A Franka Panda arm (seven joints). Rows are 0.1 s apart.
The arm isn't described. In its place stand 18 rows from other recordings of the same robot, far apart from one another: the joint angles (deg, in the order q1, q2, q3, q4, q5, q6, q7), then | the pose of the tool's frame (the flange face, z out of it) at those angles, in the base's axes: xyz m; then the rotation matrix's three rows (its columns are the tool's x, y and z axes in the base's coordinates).
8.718 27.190 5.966 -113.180 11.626 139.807 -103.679 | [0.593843 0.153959 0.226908], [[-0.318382 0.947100 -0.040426], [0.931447 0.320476 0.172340], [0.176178 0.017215 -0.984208]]
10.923 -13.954 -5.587 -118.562 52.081 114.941 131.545 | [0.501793 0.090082 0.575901], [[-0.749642 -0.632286 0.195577], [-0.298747 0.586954 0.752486], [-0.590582 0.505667 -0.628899]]
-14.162 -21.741 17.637 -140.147 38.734 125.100 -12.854 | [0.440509 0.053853 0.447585], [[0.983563 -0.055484 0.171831], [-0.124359 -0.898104 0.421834], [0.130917 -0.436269 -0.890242]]
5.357 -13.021 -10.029 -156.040 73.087 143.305 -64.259 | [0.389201 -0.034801 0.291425], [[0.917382 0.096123 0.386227], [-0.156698 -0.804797 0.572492], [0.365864 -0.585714 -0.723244]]
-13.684 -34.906 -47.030 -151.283 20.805 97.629 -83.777 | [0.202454 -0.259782 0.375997], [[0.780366 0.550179 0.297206], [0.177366 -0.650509 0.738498], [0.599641 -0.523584 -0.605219]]
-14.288 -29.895 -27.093 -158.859 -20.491 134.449 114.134 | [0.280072 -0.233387 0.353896], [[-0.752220 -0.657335 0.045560], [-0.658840 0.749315 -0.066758], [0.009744 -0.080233 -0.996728]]
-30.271 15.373 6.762 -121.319 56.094 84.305 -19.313 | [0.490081 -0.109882 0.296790], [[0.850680 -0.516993 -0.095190], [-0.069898 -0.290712 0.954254], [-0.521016 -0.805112 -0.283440]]
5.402 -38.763 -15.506 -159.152 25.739 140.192 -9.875 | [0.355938 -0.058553 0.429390], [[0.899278 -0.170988 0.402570], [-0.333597 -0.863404 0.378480], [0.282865 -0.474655 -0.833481]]
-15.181 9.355 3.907 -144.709 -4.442 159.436 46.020 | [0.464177 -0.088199 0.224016], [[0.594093 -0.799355 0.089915], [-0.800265 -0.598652 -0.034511], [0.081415 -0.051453 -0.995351]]
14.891 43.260 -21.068 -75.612 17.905 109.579 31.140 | [0.725605 0.003637 0.297158], [[0.762105 -0.638695 -0.106130], [-0.637663 -0.768827 0.047866], [-0.112168 0.031196 -0.993199]]
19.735 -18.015 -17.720 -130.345 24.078 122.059 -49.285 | [0.475167 0.026060 0.496700], [[0.727693 0.666349 0.162608], [0.551265 -0.709243 0.439410], [0.408129 -0.230115 -0.883447]]
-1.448 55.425 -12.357 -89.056 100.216 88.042 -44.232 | [0.667503 -0.028680 0.113908], [[0.950396 -0.156577 0.268759], [-0.272213 -0.000638 0.962237], [-0.150493 -0.987666 -0.043228]]
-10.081 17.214 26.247 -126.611 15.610 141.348 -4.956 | [0.529672 0.153413 0.255193], [[0.989518 0.124597 -0.073001], [0.140472 -0.947721 0.286517], [-0.033485 -0.293768 -0.955290]]
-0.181 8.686 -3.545 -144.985 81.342 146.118 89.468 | [0.434701 -0.042498 0.202908], [[-0.891154 -0.313919 0.327566], [-0.105214 0.845294 0.523840], [-0.441332 0.432358 -0.786315]]
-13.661 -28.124 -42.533 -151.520 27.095 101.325 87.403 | [0.233480 -0.249600 0.356841], [[-0.732937 -0.616173 0.288329], [-0.240701 0.631296 0.737244], [-0.636291 0.470952 -0.611014]]
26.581 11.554 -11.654 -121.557 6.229 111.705 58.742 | [0.504419 0.142539 0.294281], [[0.635524 -0.682196 -0.361549], [-0.739838 -0.671999 -0.032500], [-0.220789 0.288142 -0.931786]]
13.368 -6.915 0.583 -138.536 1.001 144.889 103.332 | [0.481330 0.119405 0.379303], [[0.004952 -0.975339 0.220657], [-0.997911 0.009395 0.063923], [-0.064419 -0.220512 -0.973255]]
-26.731 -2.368 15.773 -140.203 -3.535 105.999 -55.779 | [0.398191 -0.082675 0.285095], [[0.589392 0.608900 -0.530903], [0.732297 -0.680193 0.032851], [-0.341114 -0.408141 -0.846796]]
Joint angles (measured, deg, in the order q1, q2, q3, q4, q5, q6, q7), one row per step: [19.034 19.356 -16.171 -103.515 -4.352 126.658 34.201]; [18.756 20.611 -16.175 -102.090 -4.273 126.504 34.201]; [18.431 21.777 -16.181 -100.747 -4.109 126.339 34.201]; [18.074 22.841 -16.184 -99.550 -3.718 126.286 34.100]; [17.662 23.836 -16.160 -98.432 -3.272 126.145 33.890]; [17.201 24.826 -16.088 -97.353 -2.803 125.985 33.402]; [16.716 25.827 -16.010 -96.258 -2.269 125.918 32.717]
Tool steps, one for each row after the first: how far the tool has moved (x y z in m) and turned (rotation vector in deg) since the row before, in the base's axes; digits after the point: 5 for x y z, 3 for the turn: [0.00645 -0.00146 -0.00242 -0.266 -0.077 -0.212]; [0.00599 -0.00209 -0.00226 -0.170 -0.068 -0.308]; [0.00547 -0.00243 -0.00226 0.052 -0.114 -0.346]; [0.00491 -0.00292 -0.00240 0.111 0.005 -0.314]; [0.00466 -0.00306 -0.00284 0.128 0.105 -0.060]; [0.00482 -0.00322 -0.00278 0.178 0.036 0.104]
